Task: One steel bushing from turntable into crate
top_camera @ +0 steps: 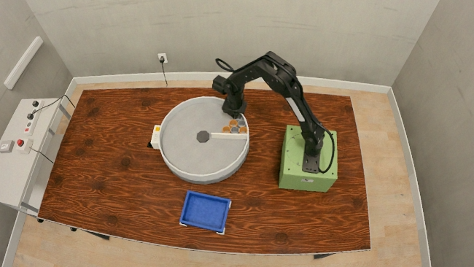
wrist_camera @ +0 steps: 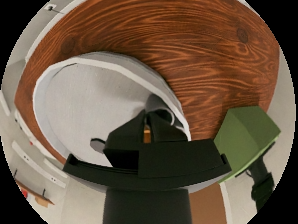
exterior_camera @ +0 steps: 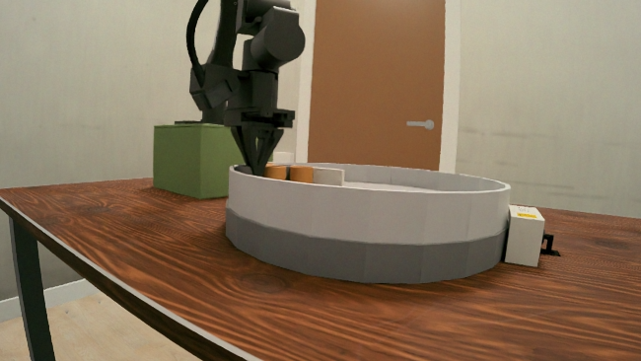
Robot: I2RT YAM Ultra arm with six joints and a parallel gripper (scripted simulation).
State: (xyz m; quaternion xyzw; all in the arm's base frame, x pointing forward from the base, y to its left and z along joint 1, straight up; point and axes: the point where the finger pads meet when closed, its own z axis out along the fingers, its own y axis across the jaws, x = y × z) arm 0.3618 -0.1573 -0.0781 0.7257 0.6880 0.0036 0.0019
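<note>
The blue crate is 460 mm to the left of my hand, 60 mm below it and 30 mm ahead of it. Round my hand: round grey turntable (130 mm ahead, 120 mm to the left, 30 mm below).
</note>
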